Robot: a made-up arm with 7 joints.
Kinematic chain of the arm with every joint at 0, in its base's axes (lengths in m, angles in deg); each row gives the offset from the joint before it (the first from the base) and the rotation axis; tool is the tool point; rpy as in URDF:
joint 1: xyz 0 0 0.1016 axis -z
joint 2: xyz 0 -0.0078 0.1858 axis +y
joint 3: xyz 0 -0.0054 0.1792 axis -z
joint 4: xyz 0 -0.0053 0.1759 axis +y
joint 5: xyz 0 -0.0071 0.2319 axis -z
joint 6: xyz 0 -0.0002 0.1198 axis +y
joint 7: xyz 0 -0.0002 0.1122 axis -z
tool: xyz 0 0 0 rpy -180 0 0
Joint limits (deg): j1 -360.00..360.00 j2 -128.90..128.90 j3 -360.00..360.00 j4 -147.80..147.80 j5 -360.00..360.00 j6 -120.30..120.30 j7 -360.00..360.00
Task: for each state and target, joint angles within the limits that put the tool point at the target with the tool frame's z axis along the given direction. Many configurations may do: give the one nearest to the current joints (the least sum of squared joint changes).
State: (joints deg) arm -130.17 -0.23 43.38 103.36 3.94 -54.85 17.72
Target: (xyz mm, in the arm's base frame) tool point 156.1 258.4 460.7 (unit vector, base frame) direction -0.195 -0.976 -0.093
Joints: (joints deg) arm -112.67 -32.78 43.21 138.79 13.01 -27.63 17.72
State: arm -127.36 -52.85 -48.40 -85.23 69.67 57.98 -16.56
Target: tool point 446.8 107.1 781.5 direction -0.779 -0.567 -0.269
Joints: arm -136.23 -4.54 -52.10 -69.02 94.62 27.82 -16.56
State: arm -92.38 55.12 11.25 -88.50 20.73 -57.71 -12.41
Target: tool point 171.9 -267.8 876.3 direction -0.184 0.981 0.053
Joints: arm -105.31 7.44 -16.21 -53.33 26.90 -51.08 -12.41
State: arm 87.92 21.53 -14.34 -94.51 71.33 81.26 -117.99
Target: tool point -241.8 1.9 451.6 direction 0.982 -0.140 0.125
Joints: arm 81.46 65.74 -32.28 -144.69 73.55 56.75 -117.99
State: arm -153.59 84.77 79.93 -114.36 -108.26 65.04 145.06
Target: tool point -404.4 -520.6 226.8 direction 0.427 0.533 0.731
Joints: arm -200.33 83.22 98.80 -66.89 -69.65 51.28 145.06
